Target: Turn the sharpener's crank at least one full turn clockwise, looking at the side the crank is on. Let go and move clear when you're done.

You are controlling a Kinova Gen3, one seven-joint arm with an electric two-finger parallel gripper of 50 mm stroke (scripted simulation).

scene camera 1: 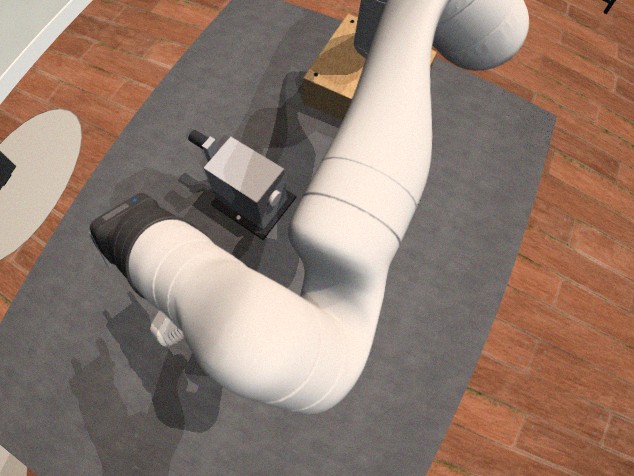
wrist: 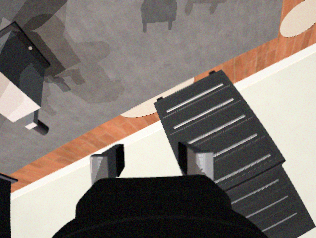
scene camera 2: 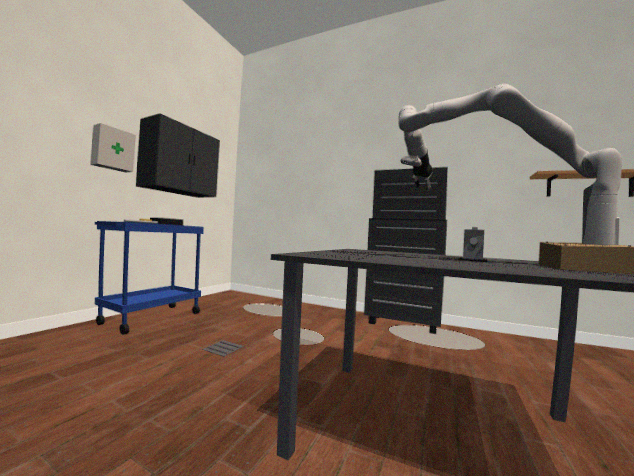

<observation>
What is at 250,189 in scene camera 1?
A sharpener.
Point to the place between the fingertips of my gripper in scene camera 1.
114,225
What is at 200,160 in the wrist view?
My gripper.
</observation>
